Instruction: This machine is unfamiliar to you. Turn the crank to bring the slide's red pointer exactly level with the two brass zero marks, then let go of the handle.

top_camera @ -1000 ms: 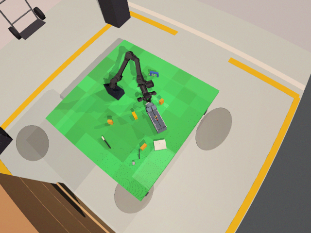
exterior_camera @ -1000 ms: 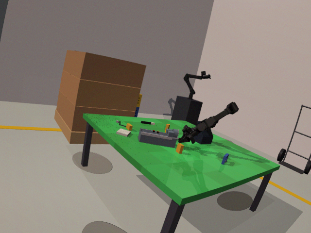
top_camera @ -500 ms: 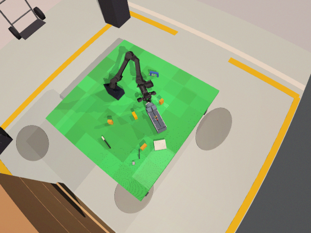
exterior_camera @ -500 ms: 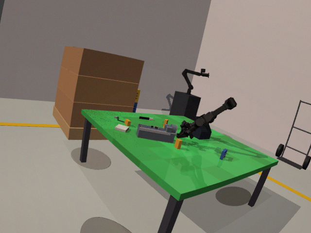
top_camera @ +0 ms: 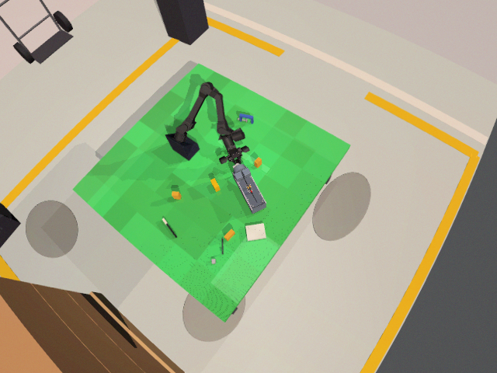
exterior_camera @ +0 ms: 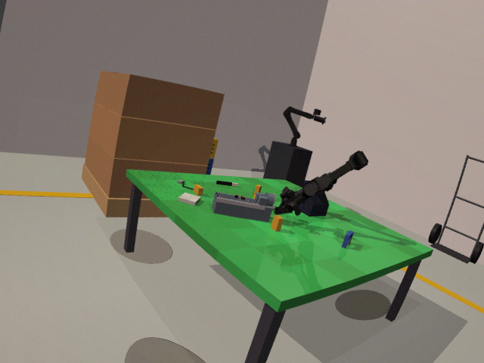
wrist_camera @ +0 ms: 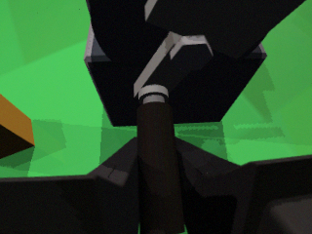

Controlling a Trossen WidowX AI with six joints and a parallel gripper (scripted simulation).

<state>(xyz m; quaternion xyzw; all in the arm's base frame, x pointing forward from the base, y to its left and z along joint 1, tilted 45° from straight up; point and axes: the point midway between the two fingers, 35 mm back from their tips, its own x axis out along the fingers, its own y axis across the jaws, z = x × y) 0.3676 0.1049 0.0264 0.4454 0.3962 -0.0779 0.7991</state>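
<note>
Now: the dark handle 2 cm behind my gripper tip, 1 cm to the left of it and 2 cm above it. From my gripper tip the other things lie so: blue bracket 18 cm behind, 32 cm to the left, 1 cm below; then red pointer 16 cm ahead, 11 cm to the right, 4 cm above; then white pad 30 cm ahead, 28 cm to the right, 3 cm below.
</note>
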